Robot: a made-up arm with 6 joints. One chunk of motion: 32 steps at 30 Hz.
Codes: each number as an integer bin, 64 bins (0 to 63) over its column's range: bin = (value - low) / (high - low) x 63, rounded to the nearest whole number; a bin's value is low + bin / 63 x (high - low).
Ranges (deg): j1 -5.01..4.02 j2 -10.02..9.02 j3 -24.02..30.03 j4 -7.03..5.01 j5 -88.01..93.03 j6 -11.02..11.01
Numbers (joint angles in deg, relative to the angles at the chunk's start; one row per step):
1: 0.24 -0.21 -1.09 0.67 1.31 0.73
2: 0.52 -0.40 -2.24 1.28 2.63 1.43
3: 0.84 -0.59 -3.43 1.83 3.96 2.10
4: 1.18 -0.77 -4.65 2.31 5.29 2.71
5: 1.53 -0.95 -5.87 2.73 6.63 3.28
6: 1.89 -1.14 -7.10 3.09 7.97 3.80
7: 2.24 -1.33 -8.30 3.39 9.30 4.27
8: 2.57 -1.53 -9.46 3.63 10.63 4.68
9: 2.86 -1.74 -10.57 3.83 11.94 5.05
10: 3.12 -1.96 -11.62 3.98 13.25 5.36
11: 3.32 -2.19 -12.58 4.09 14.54 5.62
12: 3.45 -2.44 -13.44 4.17 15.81 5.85
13: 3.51 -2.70 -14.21 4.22 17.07 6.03
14: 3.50 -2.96 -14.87 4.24 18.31 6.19
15: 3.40 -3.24 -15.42 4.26 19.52 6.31
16: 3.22 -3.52 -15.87 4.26 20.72 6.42
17: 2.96 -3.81 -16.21 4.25 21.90 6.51
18: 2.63 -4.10 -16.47 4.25 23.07 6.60
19: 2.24 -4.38 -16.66 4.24 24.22 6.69
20: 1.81 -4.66 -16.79 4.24 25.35 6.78
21: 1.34 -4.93 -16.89 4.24 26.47 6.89
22: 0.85 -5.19 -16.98 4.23 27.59 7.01
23: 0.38 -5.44 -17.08 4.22 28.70 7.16
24: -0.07 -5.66 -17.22 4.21 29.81 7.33
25: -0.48 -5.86 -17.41 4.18 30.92 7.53
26: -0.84 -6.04 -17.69 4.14 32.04 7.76
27: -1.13 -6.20 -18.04 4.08 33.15 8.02
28: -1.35 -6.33 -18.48 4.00 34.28 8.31
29: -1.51 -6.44 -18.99 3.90 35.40 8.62
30: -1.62 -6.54 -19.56 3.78 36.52 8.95
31: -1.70 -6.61 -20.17 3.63 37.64 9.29
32: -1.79 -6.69 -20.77 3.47 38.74 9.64
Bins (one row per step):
1: 37 32 27 40 31 34
2: 39 32 25 43 32 36
3: 41 31 24 46 32 38
4: 43 31 23 49 32 39
5: 46 30 21 51 33 41
6: 48 29 20 53 33 42
7: 51 29 18 55 34 44
8: 53 28 17 56 34 45
9: 55 27 16 57 35 46
10: 57 27 14 58 35 47
11: 58 26 13 58 36 48
12: 59 25 12 59 36 48
13: 59 24 11 59 37 49
14: 59 23 11 59 37 49
15: 59 22 10 59 37 50
16: 57 22 9 59 38 50
17: 56 21 9 59 38 50
18: 53 20 9 59 39 50
19: 51 19 9 59 39 51
20: 48 18 8 59 39 51
21: 44 17 8 59 40 51
22: 41 16 8 59 40 52
23: 38 15 8 59 41 52
24: 34 14 8 59 41 52
25: 32 14 8 59 41 53
26: 29 13 7 58 42 54
27: 27 13 7 58 42 54
28: 26 12 6 58 43 55
29: 24 12 6 57 43 56
30: 24 12 5 57 43 57
31: 23 11 4 56 44 58
32: 22 11 4 55 44 59

